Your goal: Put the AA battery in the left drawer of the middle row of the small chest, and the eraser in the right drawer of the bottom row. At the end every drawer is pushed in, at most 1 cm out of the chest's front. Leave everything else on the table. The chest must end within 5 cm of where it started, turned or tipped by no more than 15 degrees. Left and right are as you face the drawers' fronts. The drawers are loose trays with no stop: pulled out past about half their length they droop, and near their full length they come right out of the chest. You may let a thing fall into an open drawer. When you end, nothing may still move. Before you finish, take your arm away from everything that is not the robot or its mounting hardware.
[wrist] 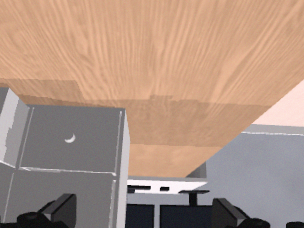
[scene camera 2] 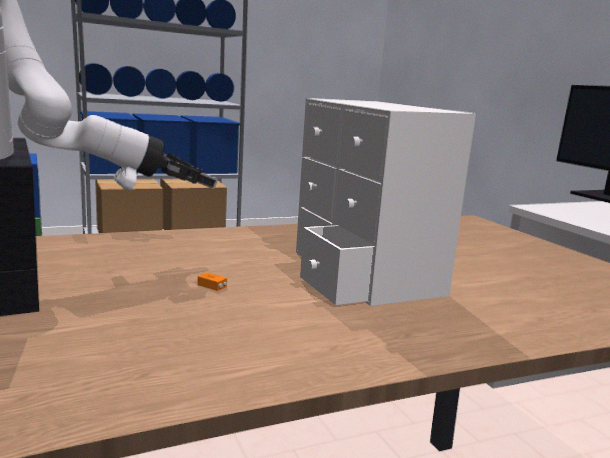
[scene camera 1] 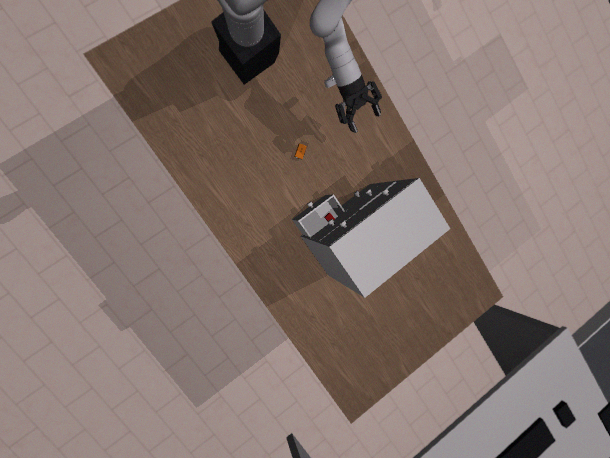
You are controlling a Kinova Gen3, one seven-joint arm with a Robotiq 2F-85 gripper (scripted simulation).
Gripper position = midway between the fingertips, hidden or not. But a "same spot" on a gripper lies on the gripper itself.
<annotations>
gripper: wrist 144, 212; scene camera 2; scene camera 1
same spot on gripper: (scene camera 1: 349, 115) = (scene camera 2: 187, 171)
</annotations>
